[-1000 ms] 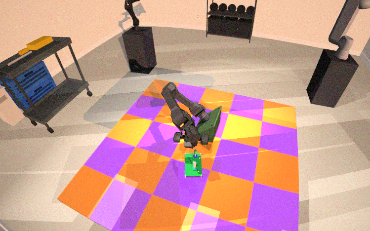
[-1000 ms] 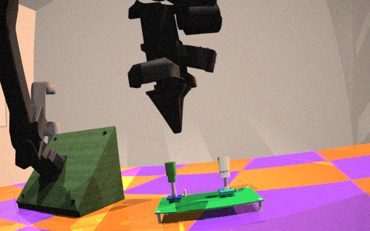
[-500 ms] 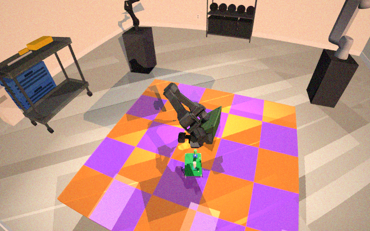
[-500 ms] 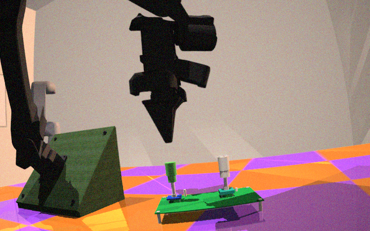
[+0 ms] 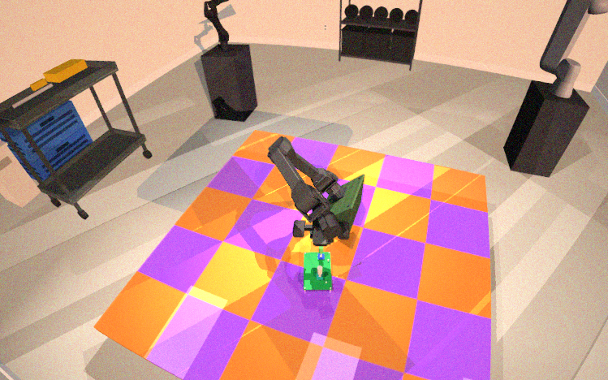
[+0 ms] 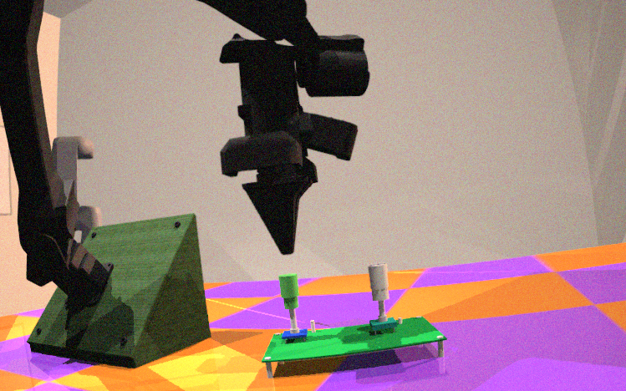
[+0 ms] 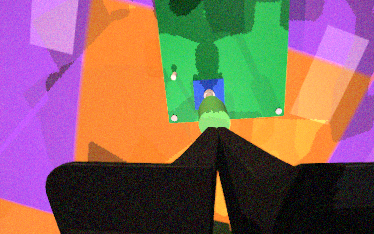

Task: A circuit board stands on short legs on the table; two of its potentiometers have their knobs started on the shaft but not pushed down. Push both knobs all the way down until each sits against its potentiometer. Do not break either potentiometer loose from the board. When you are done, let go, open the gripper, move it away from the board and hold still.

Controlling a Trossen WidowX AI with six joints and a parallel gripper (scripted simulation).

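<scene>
My gripper tip is now 80 mm short of the white knob, 30 mm above it and 20 mm to the right of it.
</scene>
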